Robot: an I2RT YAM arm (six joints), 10 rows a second.
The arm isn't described. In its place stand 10 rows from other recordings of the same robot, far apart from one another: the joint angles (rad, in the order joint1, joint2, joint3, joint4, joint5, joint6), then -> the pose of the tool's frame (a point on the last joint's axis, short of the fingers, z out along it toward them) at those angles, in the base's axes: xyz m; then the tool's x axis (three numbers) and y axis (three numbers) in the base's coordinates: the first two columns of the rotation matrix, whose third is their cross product.
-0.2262 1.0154 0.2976 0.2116 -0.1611 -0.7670 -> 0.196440 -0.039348 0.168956 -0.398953 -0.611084 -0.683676 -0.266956 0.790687 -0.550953
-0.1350 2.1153 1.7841 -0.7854 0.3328 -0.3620 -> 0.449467 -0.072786 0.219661 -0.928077 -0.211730 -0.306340 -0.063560 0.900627 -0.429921
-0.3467 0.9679 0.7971 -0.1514 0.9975 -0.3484 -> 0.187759 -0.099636 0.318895 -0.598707 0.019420 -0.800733 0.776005 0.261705 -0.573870
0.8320 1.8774 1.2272 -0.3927 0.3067 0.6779 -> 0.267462 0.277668 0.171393 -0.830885 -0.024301 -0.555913 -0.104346 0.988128 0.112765
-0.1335 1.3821 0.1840 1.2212 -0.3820 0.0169 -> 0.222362 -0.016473 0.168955 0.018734 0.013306 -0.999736 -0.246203 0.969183 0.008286
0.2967 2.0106 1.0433 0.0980 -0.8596 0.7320 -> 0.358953 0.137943 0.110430 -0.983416 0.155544 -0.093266 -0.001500 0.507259 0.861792
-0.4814 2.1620 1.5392 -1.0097 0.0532 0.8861 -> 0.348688 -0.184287 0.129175 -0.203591 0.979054 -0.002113 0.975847 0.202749 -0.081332
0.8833 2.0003 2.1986 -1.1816 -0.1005 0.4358 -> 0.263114 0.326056 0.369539 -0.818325 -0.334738 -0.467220 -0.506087 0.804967 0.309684
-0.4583 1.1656 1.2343 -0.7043 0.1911 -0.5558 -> 0.215747 -0.113975 0.368121 -0.753768 -0.205767 -0.624094 0.204524 0.829085 -0.520373
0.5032 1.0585 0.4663 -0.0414 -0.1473 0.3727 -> 0.186162 0.108440 0.191977 -0.694479 0.028867 -0.718933 -0.351906 0.857905 0.374382
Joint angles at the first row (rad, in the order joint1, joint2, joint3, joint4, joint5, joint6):
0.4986 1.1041 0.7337 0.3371 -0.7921 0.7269
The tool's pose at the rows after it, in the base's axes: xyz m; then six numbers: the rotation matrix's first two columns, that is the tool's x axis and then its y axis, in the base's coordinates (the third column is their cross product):
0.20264 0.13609 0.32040 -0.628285 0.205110 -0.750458 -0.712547 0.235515 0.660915
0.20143 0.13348 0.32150 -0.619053 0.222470 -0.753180 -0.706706 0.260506 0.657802
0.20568 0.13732 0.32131 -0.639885 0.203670 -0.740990 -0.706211 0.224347 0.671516
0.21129 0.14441 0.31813 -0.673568 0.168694 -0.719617 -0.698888 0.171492 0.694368
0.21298 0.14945 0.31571 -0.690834 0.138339 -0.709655 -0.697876 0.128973 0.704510
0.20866 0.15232 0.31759 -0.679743 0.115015 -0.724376 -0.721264 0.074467 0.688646
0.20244 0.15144 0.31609 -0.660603 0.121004 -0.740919 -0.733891 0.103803 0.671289
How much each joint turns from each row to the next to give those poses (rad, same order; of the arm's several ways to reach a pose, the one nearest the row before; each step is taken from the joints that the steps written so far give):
-0.0081 -0.0395 -0.0035 -0.0052 0.0294 -0.0066
-0.0042 -0.0146 -0.0015 -0.0160 0.0278 -0.0061
0.0015 0.0303 0.0117 0.0243 -0.0403 0.0223
0.0088 0.0468 0.0107 0.0393 -0.0561 0.0337
0.0102 0.0259 0.0017 0.0324 -0.0426 0.0205
0.0143 -0.0014 -0.0092 0.0492 -0.0415 0.0115
0.0126 -0.0302 -0.0146 -0.0370 0.0374 -0.0417

